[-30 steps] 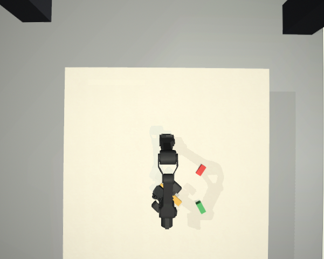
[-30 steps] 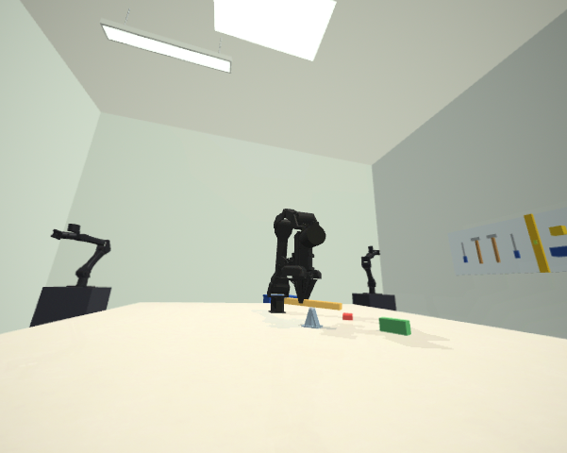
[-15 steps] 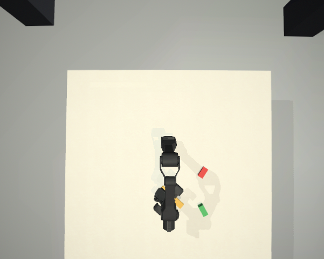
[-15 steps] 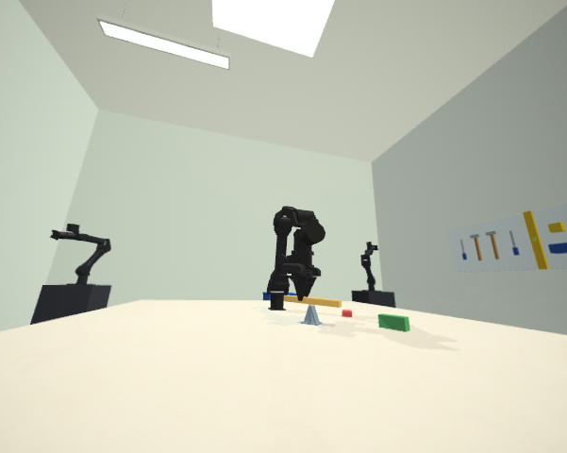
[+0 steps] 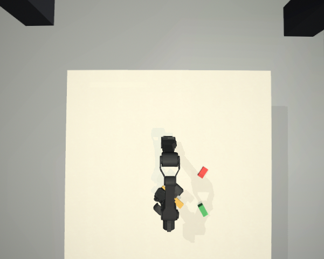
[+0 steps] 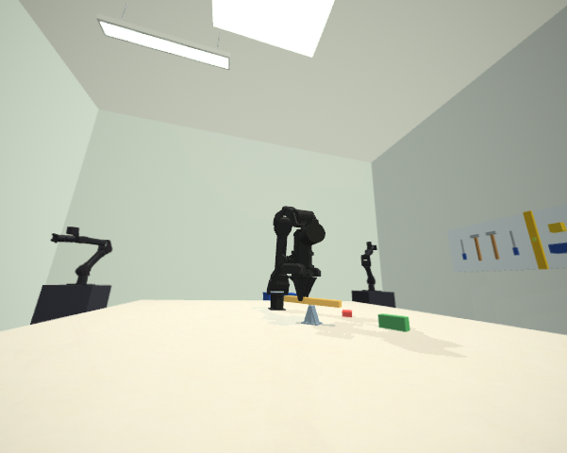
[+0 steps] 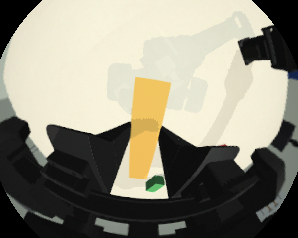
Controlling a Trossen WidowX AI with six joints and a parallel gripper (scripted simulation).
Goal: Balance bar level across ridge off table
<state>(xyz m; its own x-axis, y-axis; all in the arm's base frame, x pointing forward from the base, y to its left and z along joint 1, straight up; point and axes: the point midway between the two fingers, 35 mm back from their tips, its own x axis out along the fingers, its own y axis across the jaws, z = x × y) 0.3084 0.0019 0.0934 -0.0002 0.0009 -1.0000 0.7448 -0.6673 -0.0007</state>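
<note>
Right now the orange bar is 20 mm ahead of my gripper tip and 20 mm to the left of it. Round my gripper tip: green block: 110 mm ahead, 210 mm to the left, 40 mm below; then red block: 120 mm behind, 220 mm to the left, 50 mm below.
</note>
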